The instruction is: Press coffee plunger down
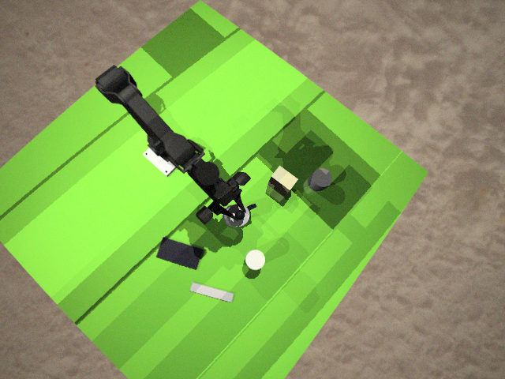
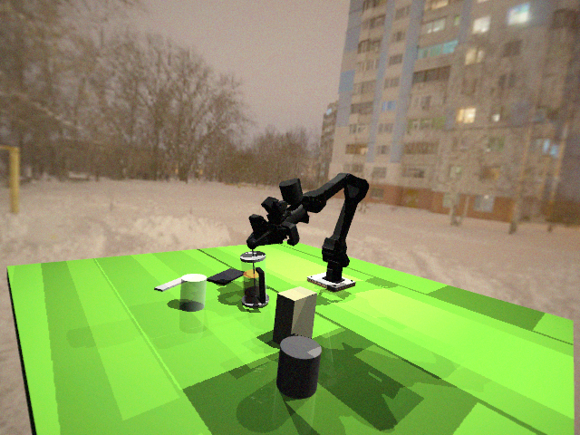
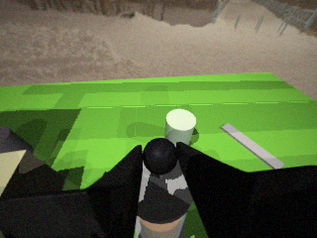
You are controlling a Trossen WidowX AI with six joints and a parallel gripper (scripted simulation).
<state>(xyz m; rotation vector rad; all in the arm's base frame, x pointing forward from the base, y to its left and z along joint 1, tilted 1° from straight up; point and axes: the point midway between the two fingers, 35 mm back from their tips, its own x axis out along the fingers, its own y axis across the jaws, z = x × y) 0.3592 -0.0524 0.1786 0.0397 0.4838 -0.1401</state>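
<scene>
Right now my gripper tip is 9 cm above the coffee press, 2 cm to the right of it and 2 cm past it. The rest, counted from my gripper tip: cream box (20 cm to the left, 12 cm below, 4 cm ahead); dark flat slab (22 cm to the right, 17 cm below, 11 cm behind).
</scene>
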